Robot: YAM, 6 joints.
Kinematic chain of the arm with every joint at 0, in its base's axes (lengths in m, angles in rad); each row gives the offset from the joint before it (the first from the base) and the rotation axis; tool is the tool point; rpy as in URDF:
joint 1: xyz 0 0 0.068 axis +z
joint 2: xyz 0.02 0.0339 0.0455 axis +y
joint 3: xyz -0.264 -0.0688 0 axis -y
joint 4: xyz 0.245 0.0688 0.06 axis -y
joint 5: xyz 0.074 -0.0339 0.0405 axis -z
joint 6: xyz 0.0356 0 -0.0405 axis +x
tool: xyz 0 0 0 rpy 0 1.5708 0
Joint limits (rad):
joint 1: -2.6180..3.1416
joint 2: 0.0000..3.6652
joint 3: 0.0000..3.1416
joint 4: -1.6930..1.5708
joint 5: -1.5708..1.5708
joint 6: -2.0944..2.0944
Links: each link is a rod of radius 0.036 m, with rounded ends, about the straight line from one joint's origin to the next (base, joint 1, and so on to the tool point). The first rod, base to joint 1, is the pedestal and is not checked.
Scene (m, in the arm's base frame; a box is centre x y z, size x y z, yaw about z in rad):
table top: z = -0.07
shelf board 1: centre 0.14 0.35 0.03 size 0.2 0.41 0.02 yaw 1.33
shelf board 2: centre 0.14 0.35 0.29 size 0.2 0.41 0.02 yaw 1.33
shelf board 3: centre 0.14 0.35 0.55 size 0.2 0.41 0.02 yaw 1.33
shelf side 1: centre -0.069 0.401 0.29 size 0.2 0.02 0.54 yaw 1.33
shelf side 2: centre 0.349 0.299 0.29 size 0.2 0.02 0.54 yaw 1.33
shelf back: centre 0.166 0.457 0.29 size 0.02 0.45 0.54 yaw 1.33
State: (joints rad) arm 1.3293 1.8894 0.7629 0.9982 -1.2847 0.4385
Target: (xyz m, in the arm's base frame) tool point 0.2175 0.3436 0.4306
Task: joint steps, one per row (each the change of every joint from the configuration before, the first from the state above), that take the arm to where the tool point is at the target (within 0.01 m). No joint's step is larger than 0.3 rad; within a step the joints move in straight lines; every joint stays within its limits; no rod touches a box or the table.
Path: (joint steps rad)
1: -0.2678 -0.1070 -0.1415 -0.1573 0.0829 0.0238
2: -0.2679 -0.1069 -0.1416 -0.1573 0.0829 0.0238
3: -0.2678 -0.1070 -0.1415 -0.1574 0.0829 0.0238
4: -0.2679 -0.1069 -0.1416 -0.1573 0.0829 0.0238
5: -0.2678 -0.1070 -0.1415 -0.1573 0.0829 0.0238
6: 0.1735 -0.0796 0.2909 0.2928 -0.1285 -0.0397
7: 0.1735 -0.0797 0.2910 0.2928 -0.1285 -0.0396
8: 0.1735 -0.0796 0.2909 0.2928 -0.1285 -0.0397
9: 0.1391 0.2375 0.2211 -0.0358 0.0485 0.0000
10: 0.1391 0.2374 0.2211 -0.0357 0.0486 0.0000
11: 0.1392 0.2375 0.2211 -0.0358 0.0485 0.0000

